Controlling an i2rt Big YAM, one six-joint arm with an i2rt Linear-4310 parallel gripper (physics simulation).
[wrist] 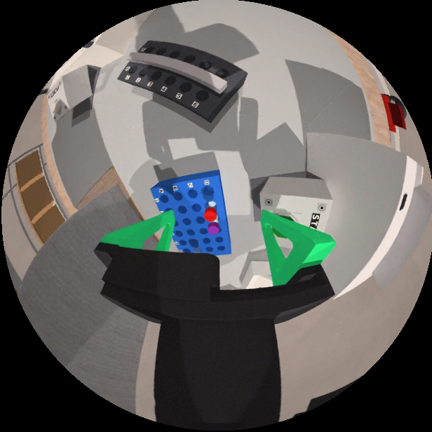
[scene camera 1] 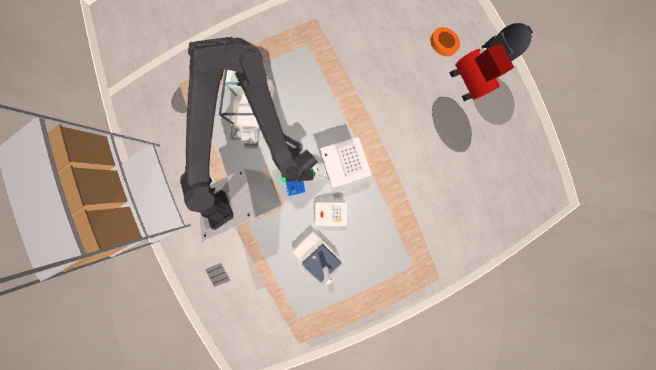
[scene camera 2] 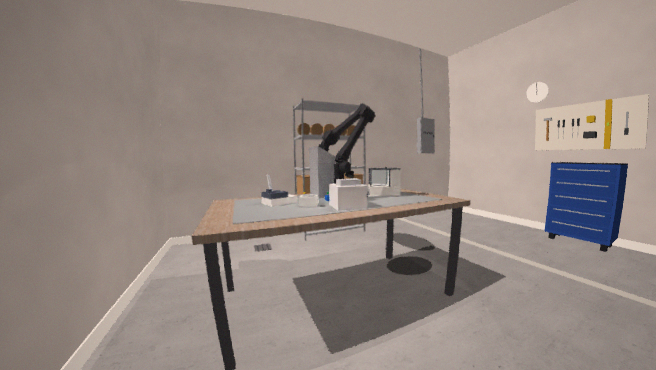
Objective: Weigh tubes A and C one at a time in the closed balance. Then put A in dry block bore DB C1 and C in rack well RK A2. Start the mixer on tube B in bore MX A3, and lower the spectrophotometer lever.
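Pixels of known places: arm's base, link origin: [scene camera 1: 219, 210] [scene camera 2: 321, 152].
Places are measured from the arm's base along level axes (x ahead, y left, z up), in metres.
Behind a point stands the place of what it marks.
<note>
My gripper [wrist: 217, 214] [scene camera 1: 298, 176] {y -0.018, x 0.278, z -0.298 m} is open and empty, its green fingertips above the blue rack [wrist: 186, 231] [scene camera 1: 300, 189] {y -0.084, x 0.240, z -0.321 m}. The red-capped tube [wrist: 210, 214] and purple-capped tube [wrist: 213, 228] stand in adjacent wells of its right column, between the fingertips in the wrist view. A green cap [scene camera 1: 293, 191] {y -0.074, x 0.209, z -0.296 m} shows on the rack in scene camera 1; the gripper hides that part in the wrist view. Tube letters are not readable. The glass-sided balance [scene camera 2: 385, 181] {y 0.374, x 0.341, z -0.237 m} stands at the back. The spectrophotometer [scene camera 1: 321, 262] {y -0.432, x 0.129, z -0.270 m} has its lever [scene camera 1: 327, 276] {y -0.472, x 0.135, z -0.180 m} raised. The START box's green button [wrist: 281, 226] is partly behind the right finger.
A black block with a grey handle bar [wrist: 182, 72] lies beyond the rack. A small grey-white box [wrist: 75, 92] stands at upper left. A large white block with many bores [scene camera 1: 350, 162] {y -0.115, x 0.495, z -0.181 m} and a white device with a red mark [scene camera 1: 331, 214] {y -0.267, x 0.299, z -0.288 m} stand near the gripper.
</note>
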